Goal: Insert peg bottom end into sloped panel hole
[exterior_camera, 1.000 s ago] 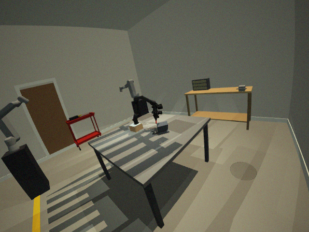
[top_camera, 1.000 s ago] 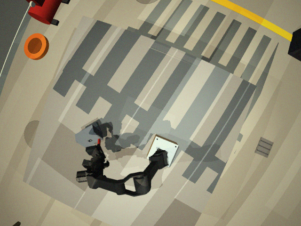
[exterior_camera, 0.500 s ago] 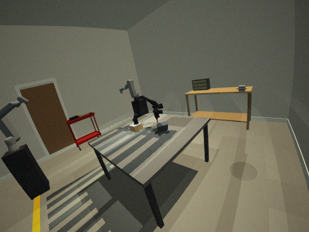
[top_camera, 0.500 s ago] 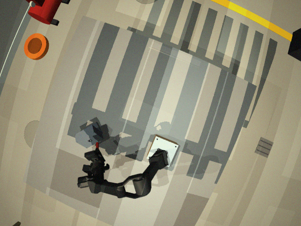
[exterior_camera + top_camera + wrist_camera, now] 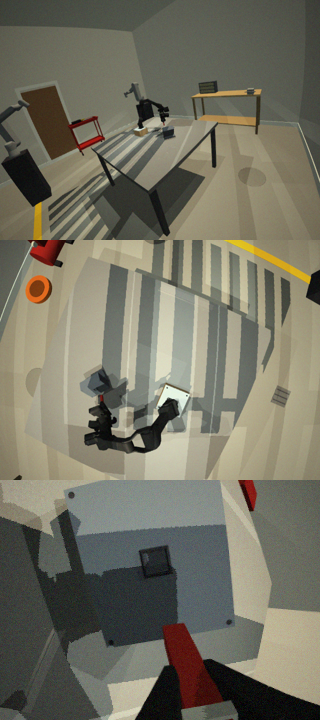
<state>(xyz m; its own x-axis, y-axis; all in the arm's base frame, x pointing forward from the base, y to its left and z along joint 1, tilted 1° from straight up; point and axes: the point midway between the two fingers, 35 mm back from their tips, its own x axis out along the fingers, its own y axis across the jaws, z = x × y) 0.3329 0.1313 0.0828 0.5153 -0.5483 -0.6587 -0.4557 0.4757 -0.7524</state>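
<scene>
My gripper tip is 9 cm short of the grey sloped panel, 4 cm to the left of it and 8 cm above it. The rest, counted from my gripper tip: red square peg 1 cm behind, 1 cm to the left, 1 cm above.
</scene>
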